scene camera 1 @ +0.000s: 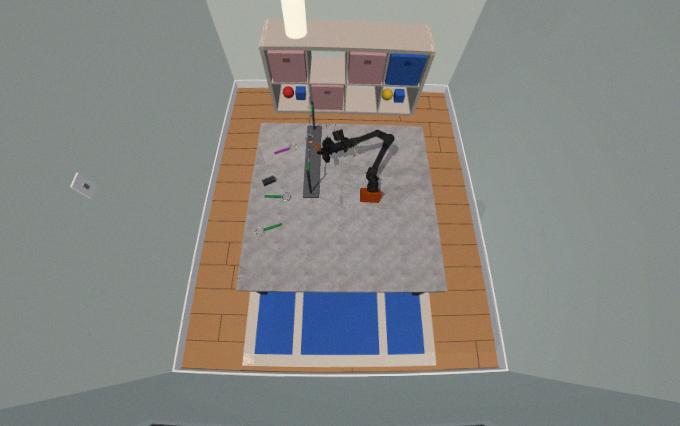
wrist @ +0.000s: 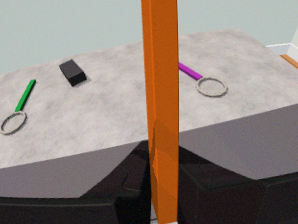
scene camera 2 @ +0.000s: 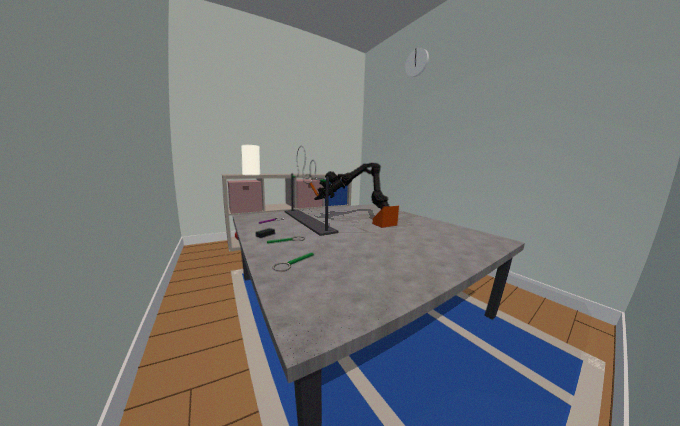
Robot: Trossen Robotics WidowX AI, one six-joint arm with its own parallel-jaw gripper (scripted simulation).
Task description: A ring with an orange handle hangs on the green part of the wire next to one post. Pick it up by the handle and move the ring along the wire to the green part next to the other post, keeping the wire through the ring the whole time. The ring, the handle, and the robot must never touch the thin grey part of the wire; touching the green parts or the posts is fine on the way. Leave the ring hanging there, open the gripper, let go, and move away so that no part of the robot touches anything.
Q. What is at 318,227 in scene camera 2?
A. A dark base.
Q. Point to a dark base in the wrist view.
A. At 252,146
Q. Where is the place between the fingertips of my gripper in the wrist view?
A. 154,147
